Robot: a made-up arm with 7 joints. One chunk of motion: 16 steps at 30 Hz.
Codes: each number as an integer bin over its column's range. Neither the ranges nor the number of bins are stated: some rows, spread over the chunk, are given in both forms.
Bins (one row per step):
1: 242 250 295 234 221 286 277
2: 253 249 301 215 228 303 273
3: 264 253 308 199 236 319 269
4: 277 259 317 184 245 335 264
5: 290 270 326 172 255 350 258
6: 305 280 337 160 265 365 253
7: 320 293 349 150 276 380 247
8: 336 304 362 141 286 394 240
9: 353 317 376 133 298 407 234
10: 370 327 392 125 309 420 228
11: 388 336 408 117 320 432 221
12: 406 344 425 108 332 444 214
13: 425 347 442 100 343 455 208
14: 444 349 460 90 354 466 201
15: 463 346 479 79 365 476 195
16: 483 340 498 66 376 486 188
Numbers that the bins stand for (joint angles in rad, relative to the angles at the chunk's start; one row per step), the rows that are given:
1: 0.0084 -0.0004 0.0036 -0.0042 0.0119 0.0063 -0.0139
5: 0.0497 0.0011 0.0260 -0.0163 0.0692 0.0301 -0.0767
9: 0.1040 0.0048 0.0623 -0.0240 0.1415 0.0513 -0.1561
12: 0.1496 0.0069 0.0977 -0.0289 0.1987 0.0651 -0.2223
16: 0.2159 0.0066 0.1506 -0.0371 0.2728 0.0807 -0.3082
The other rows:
2: 0.0178 -0.0005 0.0079 -0.0079 0.0237 0.0127 -0.0271
3: 0.0273 -0.0002 0.0130 -0.0111 0.0372 0.0186 -0.0404
4: 0.0385 0.0003 0.0195 -0.0140 0.0523 0.0246 -0.0569
6: 0.0626 0.0019 0.0340 -0.0187 0.0860 0.0357 -0.0933
7: 0.0755 0.0029 0.0427 -0.0206 0.1045 0.0413 -0.1131
8: 0.0893 0.0038 0.0521 -0.0224 0.1213 0.0465 -0.1363
10: 0.1186 0.0056 0.0738 -0.0255 0.1600 0.0562 -0.1759
11: 0.1341 0.0063 0.0854 -0.0271 0.1786 0.0606 -0.1991
13: 0.1659 0.0072 0.1100 -0.0304 0.2173 0.0692 -0.2421
14: 0.1823 0.0073 0.1231 -0.0324 0.2358 0.0733 -0.2652
15: 0.1987 0.0071 0.1368 -0.0345 0.2543 0.0770 -0.2851

